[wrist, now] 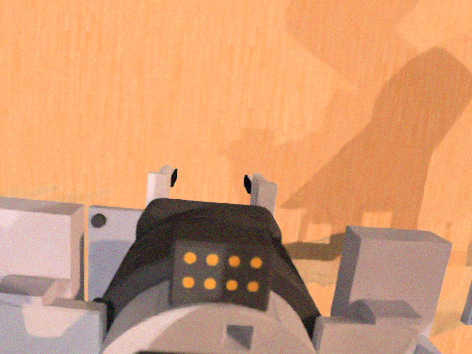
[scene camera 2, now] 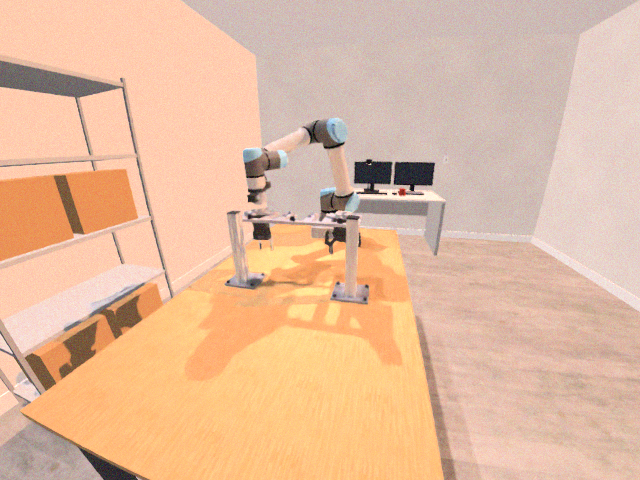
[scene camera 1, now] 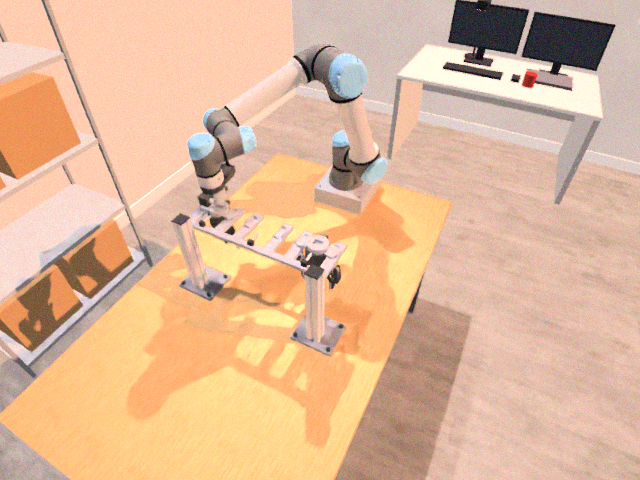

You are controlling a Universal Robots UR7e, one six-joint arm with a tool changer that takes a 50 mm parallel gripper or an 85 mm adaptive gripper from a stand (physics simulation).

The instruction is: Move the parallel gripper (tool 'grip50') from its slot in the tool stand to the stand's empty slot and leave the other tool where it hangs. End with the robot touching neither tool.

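A tool stand is here in the pictures. Along with the stand I see an adaptive gripper, and a parallel gripper as well.
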